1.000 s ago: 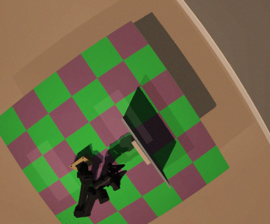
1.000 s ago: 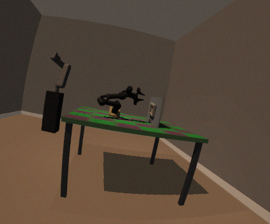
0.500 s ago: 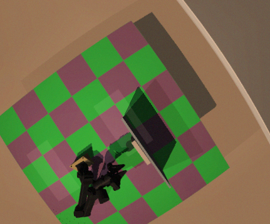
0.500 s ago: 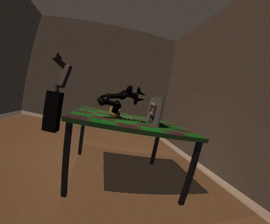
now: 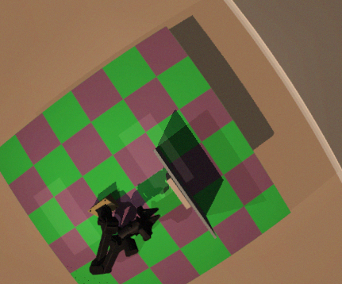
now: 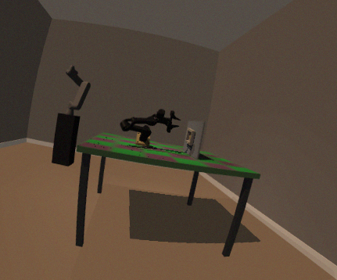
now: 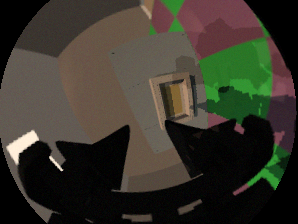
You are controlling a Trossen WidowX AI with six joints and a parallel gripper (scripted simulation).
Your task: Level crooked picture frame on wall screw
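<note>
Right now the picture frame is 12 cm ahead of my gripper tip, 10 cm below it and 2 cm to the left of it. Also, from my gripper tip: grey wall panel: 13 cm ahead, 11 cm below, 1 cm to the left.
</note>
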